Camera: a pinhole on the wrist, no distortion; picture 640 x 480 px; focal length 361.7 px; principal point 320.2 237.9 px. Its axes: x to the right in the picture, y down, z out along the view. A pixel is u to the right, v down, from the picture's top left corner.
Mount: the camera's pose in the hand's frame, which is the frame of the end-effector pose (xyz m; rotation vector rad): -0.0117 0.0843 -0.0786 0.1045 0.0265 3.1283
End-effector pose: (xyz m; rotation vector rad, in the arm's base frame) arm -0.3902 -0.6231 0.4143 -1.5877 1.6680 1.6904
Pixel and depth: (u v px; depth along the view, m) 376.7 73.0 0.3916
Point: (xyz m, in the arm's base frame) -0.7414 -0.4200 0.5054
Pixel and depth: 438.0 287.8 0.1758
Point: -0.4695 -0.5305 0.4662
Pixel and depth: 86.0 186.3 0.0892
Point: -0.4901 -0.6708 0.4214
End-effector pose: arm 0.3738 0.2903 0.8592 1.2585 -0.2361 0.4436
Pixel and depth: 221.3 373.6 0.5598
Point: 0.6163 -0.1545 0.9704
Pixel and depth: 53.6 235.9 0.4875
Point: 0.6980 0.0196 1.2071
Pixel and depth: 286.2 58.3 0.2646
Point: 0.3168 0.1760 1.1160
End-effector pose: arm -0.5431 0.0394 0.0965 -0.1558 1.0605 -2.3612
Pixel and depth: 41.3 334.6 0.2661
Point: -0.6595 -0.1930 0.1813
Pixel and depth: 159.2 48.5 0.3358
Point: -0.4902 -0.3485 0.0544
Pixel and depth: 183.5 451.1 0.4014
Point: -0.6458 -0.1739 0.4004
